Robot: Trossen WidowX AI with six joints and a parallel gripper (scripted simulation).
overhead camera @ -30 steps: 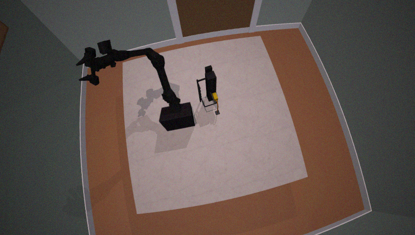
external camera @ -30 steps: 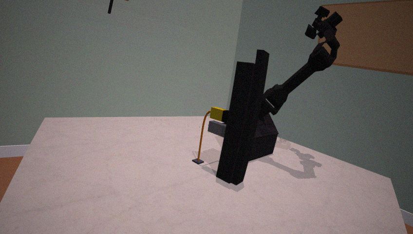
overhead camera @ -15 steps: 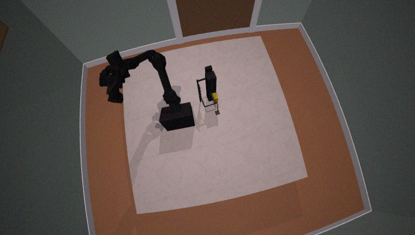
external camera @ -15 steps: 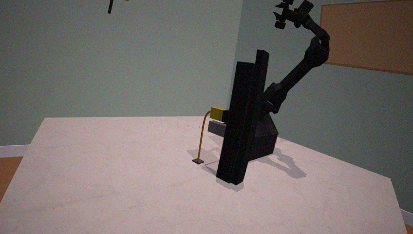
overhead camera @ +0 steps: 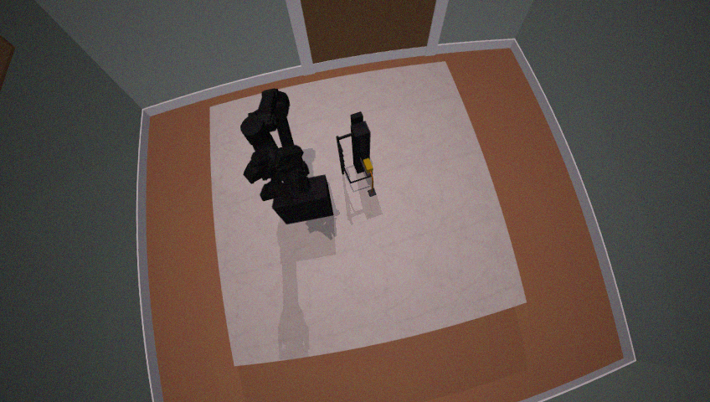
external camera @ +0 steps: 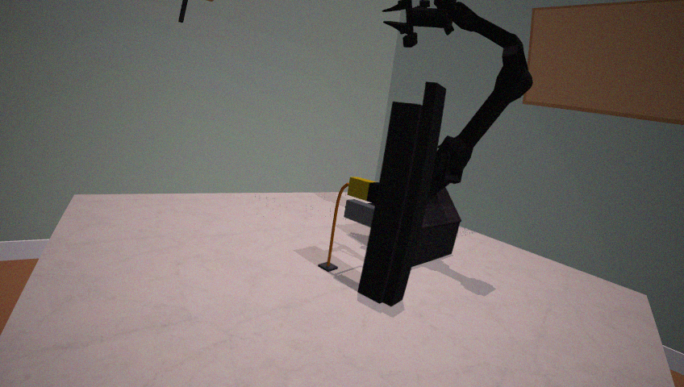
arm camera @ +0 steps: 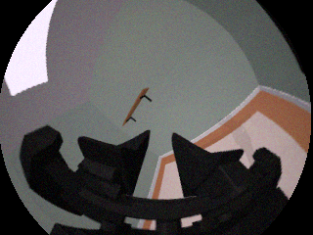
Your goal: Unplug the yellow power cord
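Now: gripper tip 48 cm above the yellow plug, 30 cm to the right of it and 20 cm short of it.
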